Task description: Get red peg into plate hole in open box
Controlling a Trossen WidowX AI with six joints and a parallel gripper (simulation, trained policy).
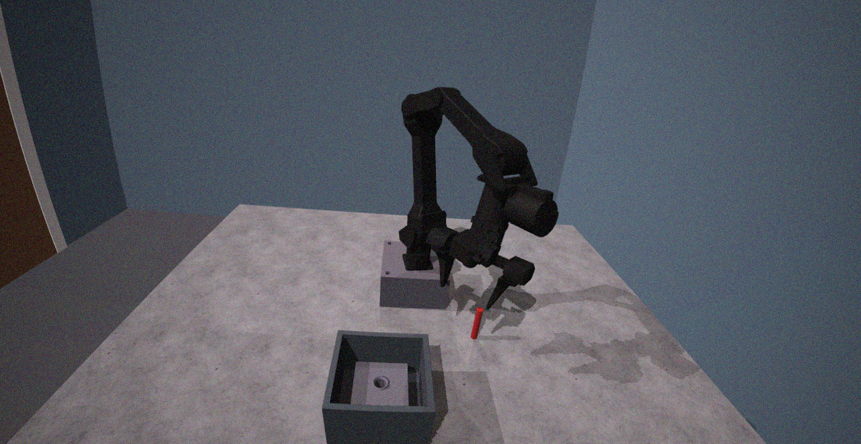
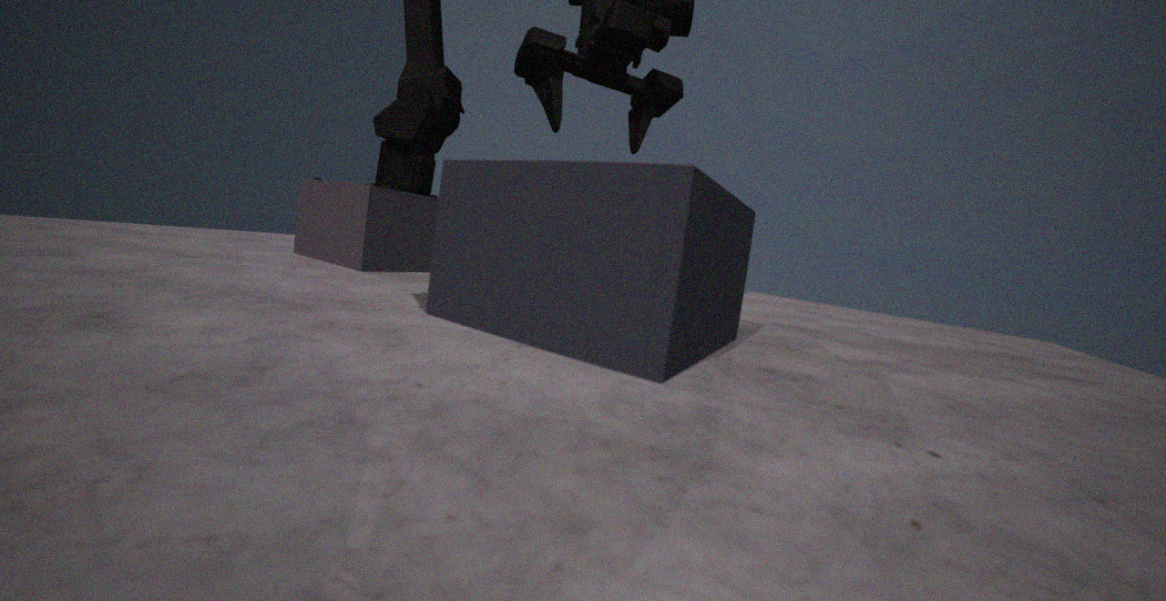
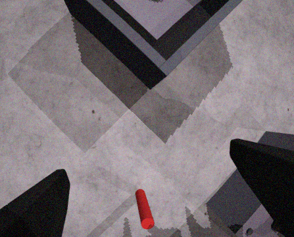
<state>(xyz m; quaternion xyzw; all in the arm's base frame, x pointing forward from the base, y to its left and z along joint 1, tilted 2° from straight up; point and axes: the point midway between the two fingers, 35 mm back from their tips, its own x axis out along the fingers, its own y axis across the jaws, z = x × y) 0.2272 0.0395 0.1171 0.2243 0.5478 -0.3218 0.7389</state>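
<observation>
Now: gripper tip 130 mm above the red peg, 70 mm to the right of it and 60 mm past it. From my gripper tip the other things lie so: pale plate 150 mm to the right, 120 mm below, 80 mm ahead; then grey box 150 mm to the right, 140 mm below, 80 mm ahead.
</observation>
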